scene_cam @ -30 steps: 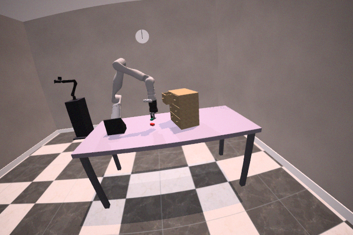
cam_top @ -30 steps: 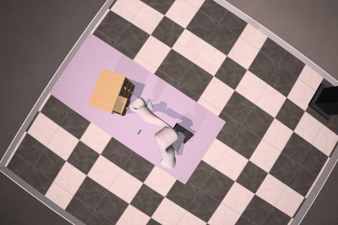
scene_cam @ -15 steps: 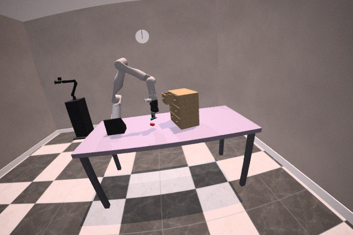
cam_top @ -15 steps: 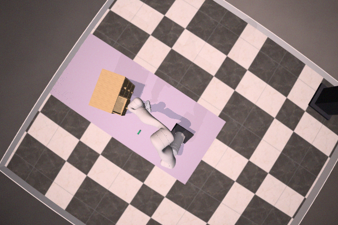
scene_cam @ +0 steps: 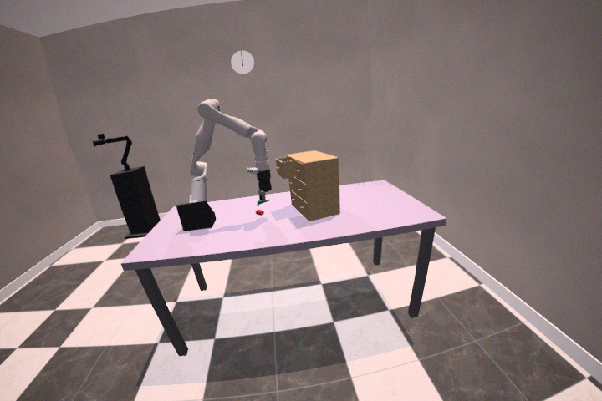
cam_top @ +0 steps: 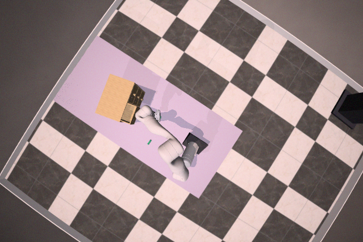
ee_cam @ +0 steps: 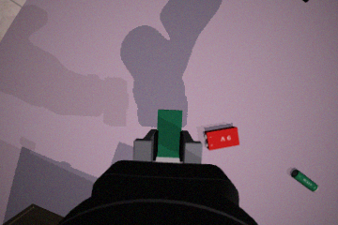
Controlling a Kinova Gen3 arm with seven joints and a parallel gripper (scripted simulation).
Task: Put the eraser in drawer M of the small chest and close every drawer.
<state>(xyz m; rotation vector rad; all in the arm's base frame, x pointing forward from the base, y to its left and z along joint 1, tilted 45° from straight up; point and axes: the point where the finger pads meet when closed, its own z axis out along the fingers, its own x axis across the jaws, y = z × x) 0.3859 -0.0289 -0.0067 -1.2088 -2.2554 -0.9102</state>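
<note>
Now: hand 110 mm above the small red block, 60 mm to the right of it and 30 mm past it. The rest, counted from my hand: eraser (20 mm below, 10 mm ahead); drawer (200 mm ahead, 120 mm above, 100 mm to the left); green piece (230 mm to the left, 110 mm below, 60 mm behind).
</note>
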